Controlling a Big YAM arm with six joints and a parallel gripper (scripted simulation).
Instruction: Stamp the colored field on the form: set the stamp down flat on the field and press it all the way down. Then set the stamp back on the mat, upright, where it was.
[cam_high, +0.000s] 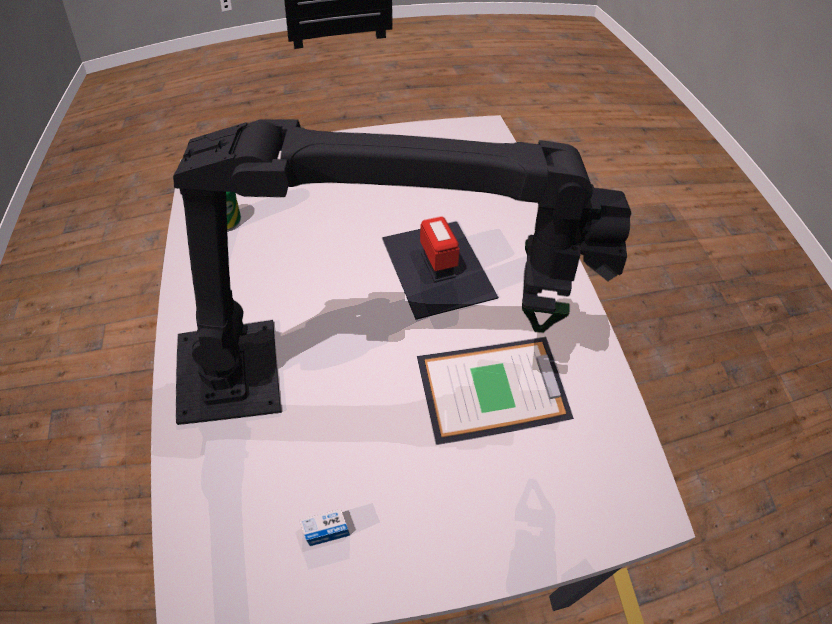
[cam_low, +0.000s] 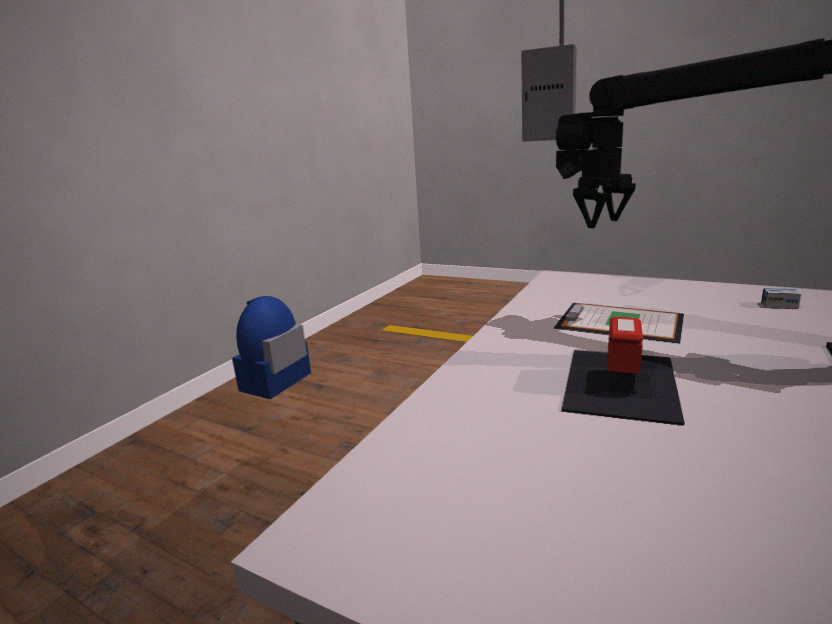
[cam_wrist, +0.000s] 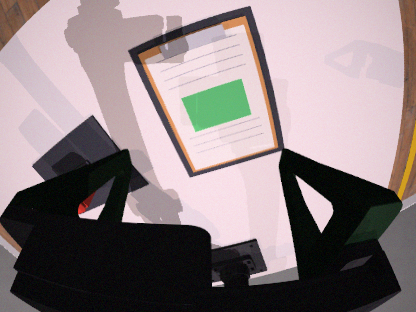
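My gripper is now 80 mm past the stamp, 300 mm to the right of it and 170 mm above it. Round my hand: dark mat: 80 mm behind, 300 mm to the left, 220 mm below; clipboard: 40 mm behind, 220 mm below; white box: 380 mm behind, 210 mm to the right, 200 mm below.
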